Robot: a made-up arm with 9 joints. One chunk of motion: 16 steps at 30 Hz.
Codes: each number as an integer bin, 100 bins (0 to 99) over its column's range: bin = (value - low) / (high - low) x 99, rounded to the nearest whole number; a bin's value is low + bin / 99 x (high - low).
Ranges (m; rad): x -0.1..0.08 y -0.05..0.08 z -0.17..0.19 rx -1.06..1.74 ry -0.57..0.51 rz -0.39..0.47
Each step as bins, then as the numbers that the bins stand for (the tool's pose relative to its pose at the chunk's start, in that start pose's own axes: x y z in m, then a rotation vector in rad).
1 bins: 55 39 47 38 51 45
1 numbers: 0.0000 0.0012 0.0009 0.0147 -0.0136 0.0009
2 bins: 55 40 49 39 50 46
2 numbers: 0.0000 0.0025 0.0082 0.0430 -0.0245 0.0096
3 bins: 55 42 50 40 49 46
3 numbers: 0.0000 0.0052 0.0118 0.0713 -0.0355 0.0096
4 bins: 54 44 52 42 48 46
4 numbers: -0.0018 0.0078 0.0191 0.1279 -0.0464 0.0096
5 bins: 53 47 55 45 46 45
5 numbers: -0.0036 0.0117 0.0300 0.2127 -0.0682 0.0009
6 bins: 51 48 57 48 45 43
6 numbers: -0.0073 0.0130 0.0373 0.2976 -0.0791 -0.0165
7 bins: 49 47 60 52 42 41
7 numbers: -0.0109 0.0117 0.0482 0.4107 -0.1118 -0.0338
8 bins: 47 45 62 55 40 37
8 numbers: -0.0145 0.0091 0.0555 0.4956 -0.1336 -0.0686
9 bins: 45 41 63 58 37 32
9 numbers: -0.0182 0.0038 0.0591 0.5804 -0.1664 -0.1120
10 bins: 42 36 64 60 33 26
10 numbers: -0.0236 -0.0027 0.0627 0.6370 -0.2100 -0.1641
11 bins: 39 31 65 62 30 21
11 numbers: -0.0291 -0.0093 0.0664 0.6935 -0.2427 -0.2076
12 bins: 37 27 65 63 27 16
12 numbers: -0.0327 -0.0145 0.0664 0.7218 -0.2755 -0.2510
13 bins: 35 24 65 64 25 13
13 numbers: -0.0364 -0.0185 0.0664 0.7501 -0.2973 -0.2771
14 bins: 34 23 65 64 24 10
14 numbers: -0.0382 -0.0198 0.0664 0.7501 -0.3082 -0.3031
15 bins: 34 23 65 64 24 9
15 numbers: -0.0382 -0.0198 0.0664 0.7501 -0.3082 -0.3118
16 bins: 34 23 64 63 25 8
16 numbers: -0.0382 -0.0198 0.0627 0.7218 -0.2973 -0.3205
